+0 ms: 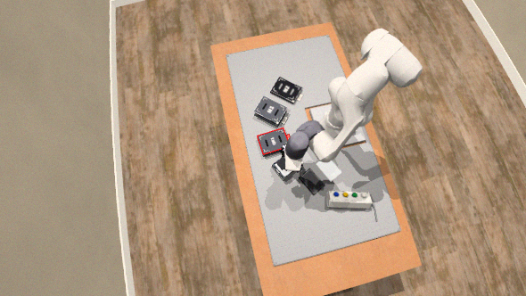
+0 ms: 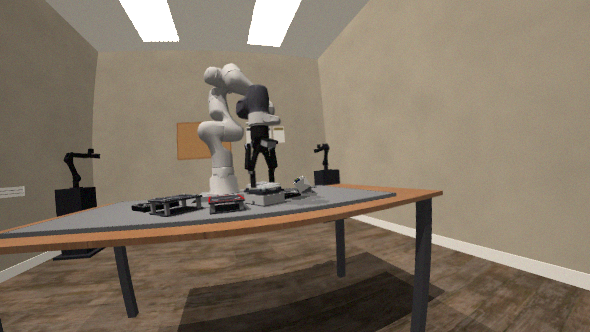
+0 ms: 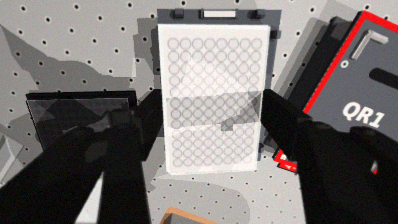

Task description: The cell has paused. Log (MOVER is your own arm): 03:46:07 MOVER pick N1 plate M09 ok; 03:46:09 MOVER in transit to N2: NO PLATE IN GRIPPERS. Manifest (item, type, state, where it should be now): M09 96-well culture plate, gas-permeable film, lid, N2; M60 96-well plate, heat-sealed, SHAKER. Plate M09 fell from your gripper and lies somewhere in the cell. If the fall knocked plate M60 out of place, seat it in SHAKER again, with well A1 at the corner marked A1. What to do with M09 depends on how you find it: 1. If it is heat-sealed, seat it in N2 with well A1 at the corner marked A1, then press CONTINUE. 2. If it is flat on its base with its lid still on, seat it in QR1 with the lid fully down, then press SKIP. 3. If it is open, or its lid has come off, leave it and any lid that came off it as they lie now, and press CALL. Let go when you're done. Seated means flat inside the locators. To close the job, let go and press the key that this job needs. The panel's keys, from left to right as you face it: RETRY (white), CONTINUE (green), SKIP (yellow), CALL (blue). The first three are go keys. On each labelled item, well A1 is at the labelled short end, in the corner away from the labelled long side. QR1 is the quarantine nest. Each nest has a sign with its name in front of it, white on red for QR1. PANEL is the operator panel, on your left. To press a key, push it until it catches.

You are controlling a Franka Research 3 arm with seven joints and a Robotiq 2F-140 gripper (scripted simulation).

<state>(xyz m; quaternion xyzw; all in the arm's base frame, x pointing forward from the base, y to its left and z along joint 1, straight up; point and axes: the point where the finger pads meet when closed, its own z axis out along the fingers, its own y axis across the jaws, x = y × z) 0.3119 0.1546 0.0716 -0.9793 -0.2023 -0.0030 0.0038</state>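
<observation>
The white 96-well plate is 2 cm below my hand. The rest, counted from my hand: pale lid 22 cm behind, 9 cm below, 7 cm to the left; then dark plate 12 cm to the left, 10 cm behind, 9 cm below; then QR1 nest 15 cm to the right, 6 cm below, 4 cm ahead.
</observation>
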